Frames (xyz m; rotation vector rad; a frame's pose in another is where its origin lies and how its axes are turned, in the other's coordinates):
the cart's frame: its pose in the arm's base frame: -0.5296 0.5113 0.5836 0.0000 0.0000 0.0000
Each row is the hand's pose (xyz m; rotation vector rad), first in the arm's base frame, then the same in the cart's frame.
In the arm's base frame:
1: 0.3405 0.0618 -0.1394 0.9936 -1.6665 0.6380
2: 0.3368 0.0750 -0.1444 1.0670 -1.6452 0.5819
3: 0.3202 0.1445 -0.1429 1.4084 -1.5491 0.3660
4: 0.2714 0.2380 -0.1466 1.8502 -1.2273 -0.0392
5: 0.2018 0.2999 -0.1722 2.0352 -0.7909 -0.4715
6: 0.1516 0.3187 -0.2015 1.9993 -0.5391 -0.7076
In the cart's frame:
1: 0.8701 -0.4495 -0.7230 0.9936 -1.6665 0.6380
2: 0.8664 -0.4363 -0.7280 1.0670 -1.6452 0.5819
3: 0.8498 -0.3668 -0.7265 1.4084 -1.5491 0.3660
4: 0.8010 -0.2733 -0.7302 1.8502 -1.2273 -0.0392
5: 0.7314 -0.2114 -0.7558 2.0352 -0.7909 -0.4715
6: 0.6812 -0.1926 -0.7851 1.9993 -0.5391 -0.7076

